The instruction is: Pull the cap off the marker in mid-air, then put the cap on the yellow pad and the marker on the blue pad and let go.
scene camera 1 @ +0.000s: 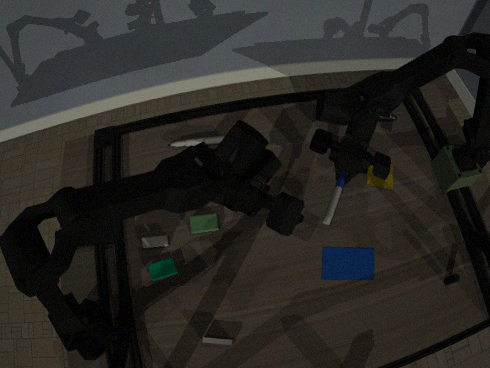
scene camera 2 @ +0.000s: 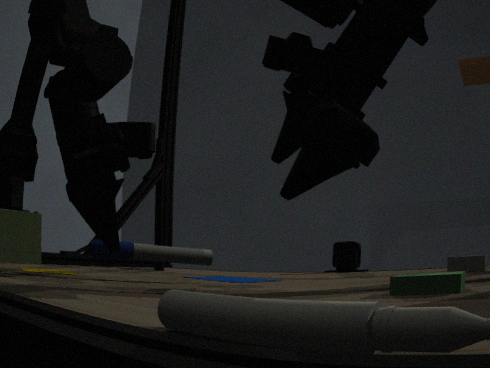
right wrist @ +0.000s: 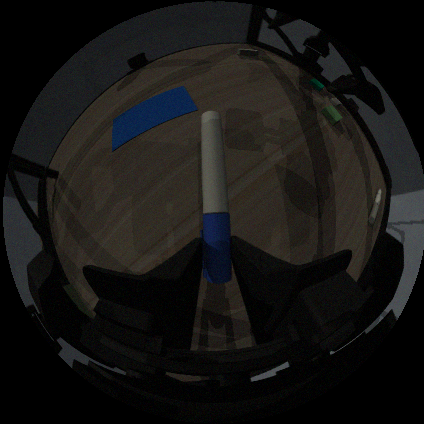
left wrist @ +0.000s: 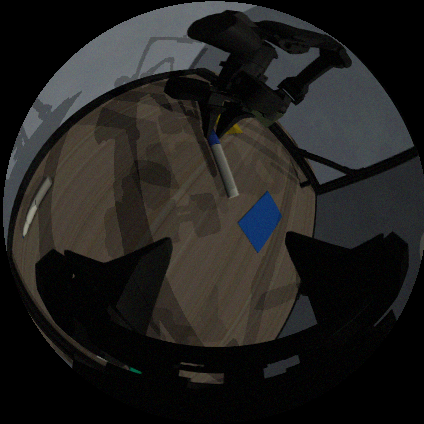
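Seen in the pictures: left gripper, between the fingertips: (scene camera 2: pixel 279 178) (right wrist: pixel 305 58) (left wrist: pixel 229 241); right gripper, between the fingertips: (scene camera 1: pixel 341 181) (scene camera 2: pixel 114 251) (right wrist: pixel 215 242) (left wrist: pixel 211 137); left arm's base, origin of its link: (scene camera 1: pixel 84 329); right arm's base, origin of its link: (scene camera 1: pixel 464 160) (scene camera 2: pixel 8 211).
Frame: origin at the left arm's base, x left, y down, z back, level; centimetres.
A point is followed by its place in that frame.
Observation:
The marker's white body (scene camera 1: pixel 332 205) @[x -20.6, y 1.2, z -57.6 cm] (scene camera 2: pixel 172 253) @[x -19.6, y 1.9, z -58.0 cm] (left wrist: pixel 226 172) @[x -20.4, y 1.3, z -57.2 cm] (right wrist: pixel 215 165) @[x -20.0, y 1.1, z -59.3 cm] carries its blue cap (scene camera 1: pixel 341 180) @[x -18.8, y 0.9, z -64.0 cm] (scene camera 2: pixel 127 249) @[x -18.1, y 1.7, z -62.9 cm] (left wrist: pixel 214 139) @[x -18.7, y 1.0, z -63.1 cm] (right wrist: pixel 216 225) @[x -19.0, y 0.9, z -63.3 cm]. My right gripper (scene camera 2: pixel 115 247) @[x -18.7, y 2.0, z -64.5 cm] (right wrist: pixel 215 242) @[x -18.7, y 2.0, z -64.5 cm] is shut on the cap; the marker hangs roughly level, a little above the table. My left gripper (scene camera 2: pixel 281 177) @[x -14.7, y -5.8, z -47.2 cm] (left wrist: pixel 229 241) @[x -14.7, y -5.8, z -47.2 cm] is open and empty, high above the table, apart from the marker. The yellow pad (scene camera 1: pixel 387 182) @[x -28.4, y 5.3, z -74.6 cm] (scene camera 2: pixel 47 271) @[x -24.3, y 5.3, z -75.0 cm] (left wrist: pixel 234 129) @[x -27.9, y 5.3, z -73.6 cm] lies beside and partly hidden by the right gripper. The blue pad (scene camera 1: pixel 348 263) @[x -31.8, y 5.3, z -50.7 cm] (scene camera 2: pixel 232 279) @[x -31.1, y 5.3, z -50.6 cm] (left wrist: pixel 261 222) @[x -31.1, y 5.3, z -50.0 cm] (right wrist: pixel 155 112) @[x -30.4, y 5.3, z -51.1 cm] lies beyond the marker's free end.
A white pen (scene camera 1: pixel 195 142) @[x 15.0, y 3.7, z -50.6 cm] (scene camera 2: pixel 270 317) @[x 15.2, y 4.1, z -52.6 cm] (left wrist: pixel 36 210) @[x 14.1, y 4.6, z -51.0 cm] (right wrist: pixel 375 206) @[x 12.7, y 3.9, z -53.0 cm] lies near the table edge. A light green block (scene camera 1: pixel 204 223) @[x -1.4, y 3.9, z -37.0 cm], a teal block (scene camera 1: pixel 163 269) @[x -2.0, y 3.9, z -23.0 cm] and a grey block (scene camera 1: pixel 155 242) @[x 3.9, y 4.2, z -26.2 cm] lie below the left arm in scene camera 1. A black frame edges the table.

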